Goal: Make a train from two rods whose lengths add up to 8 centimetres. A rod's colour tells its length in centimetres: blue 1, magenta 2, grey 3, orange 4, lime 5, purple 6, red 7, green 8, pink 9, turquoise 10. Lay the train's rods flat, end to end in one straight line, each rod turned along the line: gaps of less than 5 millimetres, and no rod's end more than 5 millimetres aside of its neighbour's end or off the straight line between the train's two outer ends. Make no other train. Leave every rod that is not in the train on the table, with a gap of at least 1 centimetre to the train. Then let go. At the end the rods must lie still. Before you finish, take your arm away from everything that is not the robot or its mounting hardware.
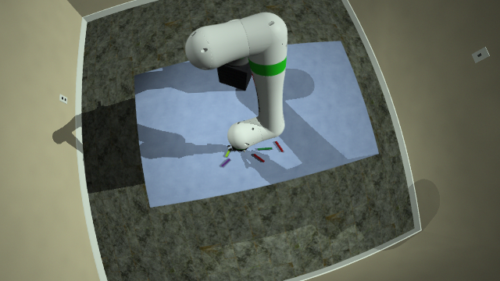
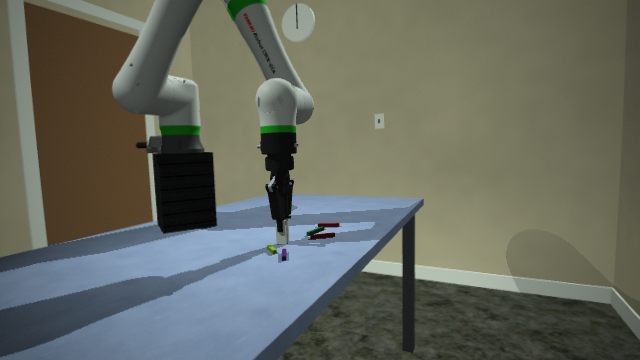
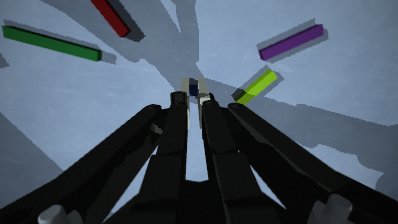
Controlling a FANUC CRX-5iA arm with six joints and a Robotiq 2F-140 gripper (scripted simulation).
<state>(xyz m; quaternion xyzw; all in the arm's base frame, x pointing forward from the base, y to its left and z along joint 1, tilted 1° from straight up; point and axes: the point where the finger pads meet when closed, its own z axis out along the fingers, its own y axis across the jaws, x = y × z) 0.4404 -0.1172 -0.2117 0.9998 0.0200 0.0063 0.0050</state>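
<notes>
The blue rod lies 3 cm below my hand. Also, from my hand: purple rod (10 cm to the right, 5 cm ahead, 3 cm below); then green rod (13 cm to the left, 4 cm ahead, 3 cm below); then lime rod (7 cm to the right, 3 cm below).
</notes>
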